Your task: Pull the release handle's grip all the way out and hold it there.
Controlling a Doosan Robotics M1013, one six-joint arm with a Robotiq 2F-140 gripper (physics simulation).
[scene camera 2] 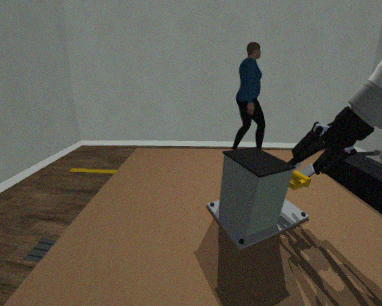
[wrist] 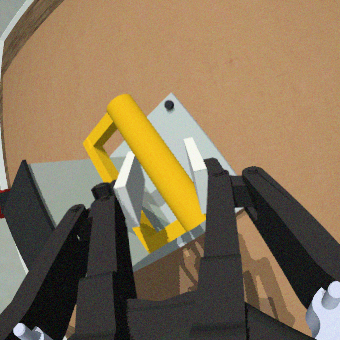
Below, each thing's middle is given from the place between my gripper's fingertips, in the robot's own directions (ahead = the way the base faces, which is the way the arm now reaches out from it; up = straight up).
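I find the base plate point(scene camera 2: 290, 215) 5 cm to the left of my hand and 8 cm ahead of it, and it sits 8 cm below my hand.
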